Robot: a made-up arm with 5 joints. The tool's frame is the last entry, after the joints.
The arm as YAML. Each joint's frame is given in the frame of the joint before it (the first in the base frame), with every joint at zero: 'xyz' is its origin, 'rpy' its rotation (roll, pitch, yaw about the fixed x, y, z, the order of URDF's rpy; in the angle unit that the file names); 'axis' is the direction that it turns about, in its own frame. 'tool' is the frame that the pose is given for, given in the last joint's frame.
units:
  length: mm
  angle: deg
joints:
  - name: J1
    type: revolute
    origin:
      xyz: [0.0, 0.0, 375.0]
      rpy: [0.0, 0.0, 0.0]
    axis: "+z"
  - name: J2
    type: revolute
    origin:
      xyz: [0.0, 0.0, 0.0]
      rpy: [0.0, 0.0, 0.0]
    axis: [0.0, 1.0, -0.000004]
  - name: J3
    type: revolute
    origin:
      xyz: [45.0, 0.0, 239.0]
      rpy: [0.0, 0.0, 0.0]
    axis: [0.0, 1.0, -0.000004]
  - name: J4
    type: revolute
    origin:
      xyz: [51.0, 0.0, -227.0]
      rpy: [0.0, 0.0, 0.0]
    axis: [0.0, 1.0, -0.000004]
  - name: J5
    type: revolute
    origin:
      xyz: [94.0, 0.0, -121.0]
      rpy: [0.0, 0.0, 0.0]
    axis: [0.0, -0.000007, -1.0]
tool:
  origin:
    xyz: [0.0, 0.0, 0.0]
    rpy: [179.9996, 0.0, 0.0]
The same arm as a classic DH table. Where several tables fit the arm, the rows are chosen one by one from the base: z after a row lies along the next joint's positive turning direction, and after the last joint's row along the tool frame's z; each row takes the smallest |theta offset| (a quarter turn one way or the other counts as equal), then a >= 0, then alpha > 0; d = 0 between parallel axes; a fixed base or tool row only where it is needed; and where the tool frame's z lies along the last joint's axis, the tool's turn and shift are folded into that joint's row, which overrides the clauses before.
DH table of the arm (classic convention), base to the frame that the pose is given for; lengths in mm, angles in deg. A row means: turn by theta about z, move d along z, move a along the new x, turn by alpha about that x. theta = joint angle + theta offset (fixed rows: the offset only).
J1: theta0 0; d 375; a 0; alpha -90
J2: theta0 -79.34; d 0; a 243.2; alpha 0
J3: theta0 -23.33; d 0; a -232.7; alpha 0
J4: theta0 -77.34; d 0; a -94; alpha 90
J5: theta0 180; d 121; a 0; alpha 0

